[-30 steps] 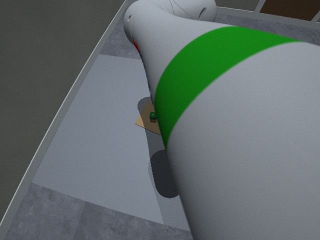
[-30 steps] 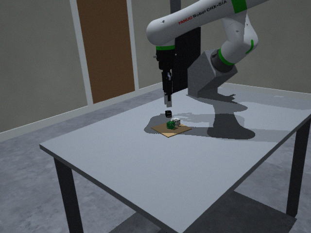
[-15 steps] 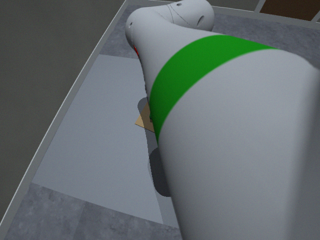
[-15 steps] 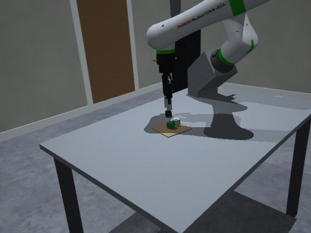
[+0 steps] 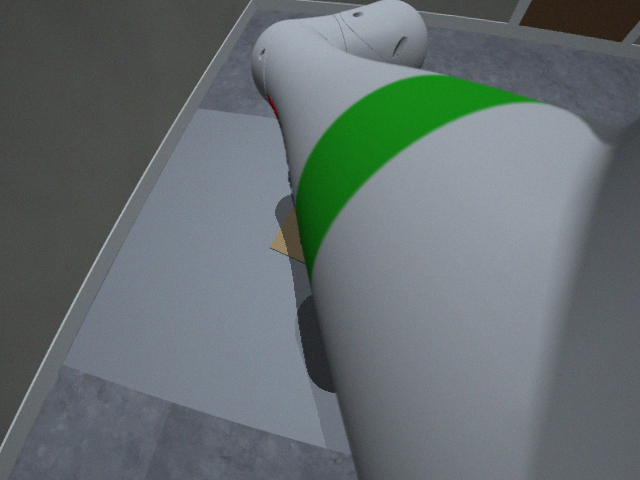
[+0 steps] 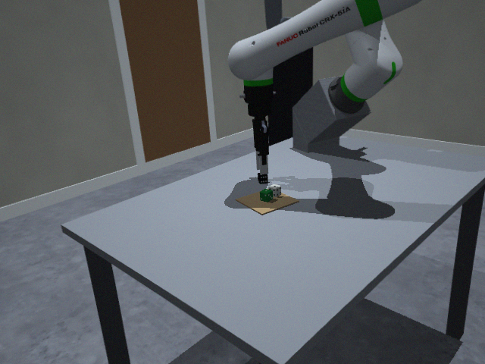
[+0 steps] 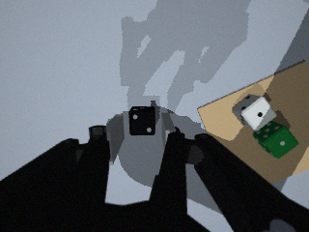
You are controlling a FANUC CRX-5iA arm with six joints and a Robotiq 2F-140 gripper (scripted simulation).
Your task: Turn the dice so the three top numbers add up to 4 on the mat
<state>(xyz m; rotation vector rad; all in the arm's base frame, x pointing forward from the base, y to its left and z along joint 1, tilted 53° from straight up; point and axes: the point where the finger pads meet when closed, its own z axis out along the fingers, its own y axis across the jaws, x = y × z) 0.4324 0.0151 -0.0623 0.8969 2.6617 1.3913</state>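
The black die is 6 cm below my hand. From my hand the other things lie so: tan mat: 10 cm ahead, 12 cm to the left, 7 cm below; white die: 6 cm ahead, 12 cm to the left, 5 cm below; green die: 10 cm ahead, 12 cm to the left, 5 cm below.
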